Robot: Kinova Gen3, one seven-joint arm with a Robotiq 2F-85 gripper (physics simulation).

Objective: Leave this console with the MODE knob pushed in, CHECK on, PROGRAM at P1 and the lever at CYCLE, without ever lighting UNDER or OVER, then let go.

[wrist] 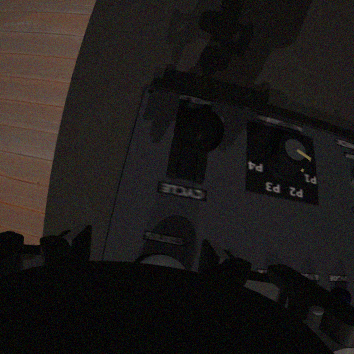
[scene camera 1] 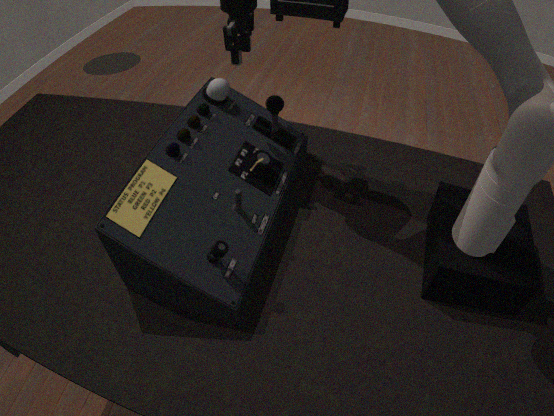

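My gripper (scene camera 1: 236, 61) (wrist: 144, 249) is open and empty, above the console's far corner beyond the white dome. The console (scene camera 1: 190, 200) (wrist: 225, 225) has a black ball-topped lever (scene camera 1: 275, 104) (wrist: 207, 131). The ball overlaps the slot in the wrist view, above the CYCLE label (wrist: 182, 191); its exact stop is hard to tell. The PROGRAM knob (scene camera 1: 263, 158) (wrist: 294, 148) has its yellow pointer towards P1. The CHECK toggle (scene camera 1: 238, 199) stands between its ON and OFF marks; its side is unclear. The black MODE knob (scene camera 1: 218, 251) is at the near end; its depth cannot be told.
A white dome (scene camera 1: 218, 90) (wrist: 162, 261) and a row of dark lamps, one bluish (scene camera 1: 173, 150) (wrist: 341, 295), line the console edge. A yellow status card (scene camera 1: 141, 198) lies on the panel. The arm's base (scene camera 1: 477, 280) stands on the dark table (scene camera 1: 350, 340) at right.
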